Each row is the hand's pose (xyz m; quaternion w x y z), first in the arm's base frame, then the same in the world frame.
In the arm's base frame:
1: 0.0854 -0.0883 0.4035 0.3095 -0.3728 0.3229 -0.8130
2: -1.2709 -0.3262 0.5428 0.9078 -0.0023 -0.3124 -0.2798
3: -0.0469 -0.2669 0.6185 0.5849 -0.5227 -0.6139 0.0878
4: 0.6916 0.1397 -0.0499 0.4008 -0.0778 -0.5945 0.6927
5: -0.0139 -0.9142 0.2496 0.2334 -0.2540 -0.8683 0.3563
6: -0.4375 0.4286 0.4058 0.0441 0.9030 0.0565 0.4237
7: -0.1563 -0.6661 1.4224 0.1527 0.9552 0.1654 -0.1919
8: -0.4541 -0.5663 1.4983 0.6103 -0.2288 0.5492 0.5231
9: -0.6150 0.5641 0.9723 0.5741 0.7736 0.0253 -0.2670
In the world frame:
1: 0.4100 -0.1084 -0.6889 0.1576 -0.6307 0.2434 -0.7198
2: -0.6491 -0.2081 0.1964 0.9490 -0.2269 -0.0999 -0.1945
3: 0.4277 -0.1971 -0.3932 0.6284 -0.5606 -0.4192 0.3394
4: 0.6712 -0.0800 -1.4346 0.5137 0.0548 -0.3387 0.7864
5: 0.3523 -0.9312 -0.5008 0.4047 -0.1690 -0.7039 0.5587
6: -0.1013 0.4086 -0.5798 0.1733 0.9611 0.1544 0.1500
7: 0.7893 -0.2979 0.4294 0.2671 0.8246 0.1825 -0.4641
8: 0.5603 -0.1616 0.6122 0.3821 -0.1906 0.7698 0.4745
9: 0.0149 0.7355 -0.0793 0.6745 0.5628 0.1468 -0.4548

